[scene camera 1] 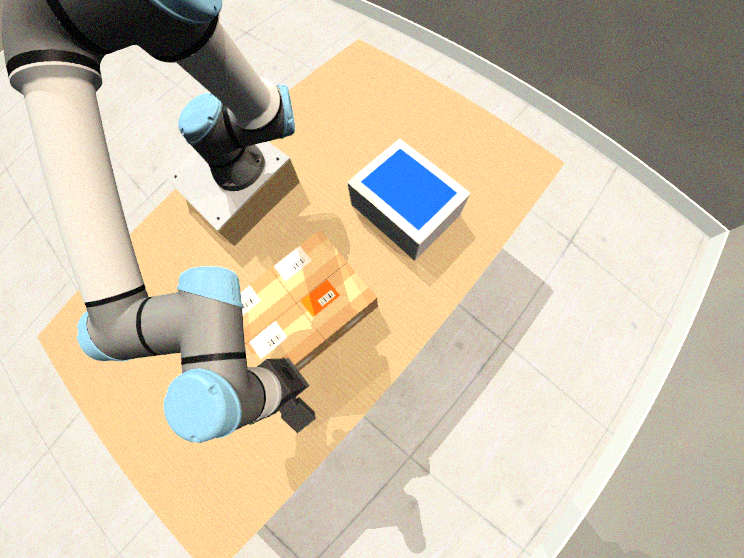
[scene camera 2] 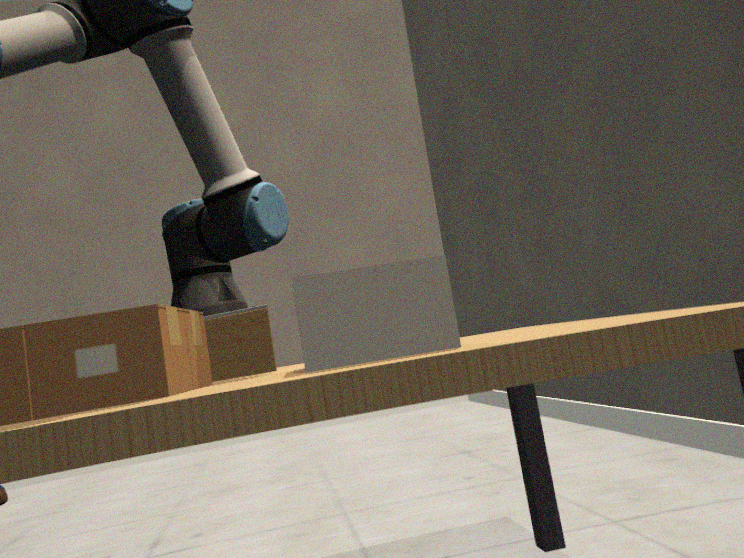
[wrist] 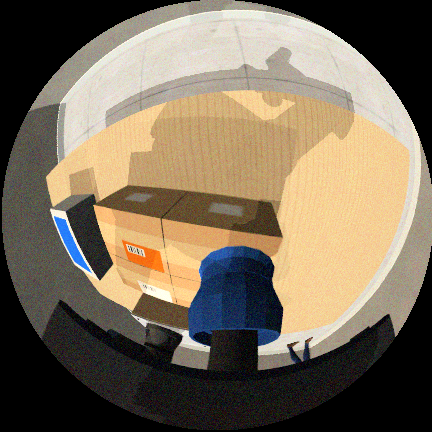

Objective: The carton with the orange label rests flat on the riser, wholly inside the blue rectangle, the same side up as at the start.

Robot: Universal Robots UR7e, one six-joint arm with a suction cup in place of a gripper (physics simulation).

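Pixels of known places: hand, tool point: (wrist: 236,275); arm's base, link origin: (scene camera 1: 239,167) (scene camera 2: 210,320) (wrist: 163,331).
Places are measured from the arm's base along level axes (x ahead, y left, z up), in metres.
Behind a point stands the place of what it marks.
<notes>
The carton with the orange label (scene camera 1: 350,286) @(x 0.468, y 0.027, z -0.007 m) (scene camera 2: 135,375) @(x 0.528, y 0.023, z -0.087 m) (wrist: 135,235) @(x 0.488, y -0.044, z -0.007 m) stands on the table among other cartons, in the front row on the riser side, its orange label facing up. In the second scene view its side shows with a grey patch. The riser (scene camera 1: 355,180) @(x 0.257, y 0.212, z 0.003 m) (scene camera 2: 372,315) @(x 0.487, y 0.310, z -0.060 m) (wrist: 89,232) @(x 0.398, y 0.207, z -0.055 m) stands apart from the cartons, with the blue rectangle (scene camera 1: 408,189) @(x 0.367, y 0.298, z 0.002 m) (wrist: 72,245) @(x 0.368, y 0.271, z 0.003 m) on its top. My gripper, a blue suction cup (wrist: 236,256), is open with nothing seen on it. In the wrist view it overlaps the neighbouring front carton; its height is hard to tell. The arm's tool hides it in the first scene view.
A white-labelled carton (scene camera 1: 309,336) @(x 0.499, y -0.118, z -0.007 m) (wrist: 220,227) @(x 0.528, y -0.173, z -0.009 m) touches the orange-labelled one in the front row. Other white-labelled cartons (scene camera 1: 318,246) @(x 0.339, y 0.030, z -0.007 m) stand behind. The arm's base block (scene camera 1: 264,207) @(x 0.101, y -0.010, z -0.084 m) (scene camera 2: 240,342) @(x 0.089, y 0.068, z -0.055 m) stands beyond them on the table (scene camera 1: 420,96) @(x 0.059, y 0.648, z -0.117 m). A person's lower legs (wrist: 300,352) show in the wrist view.
</notes>
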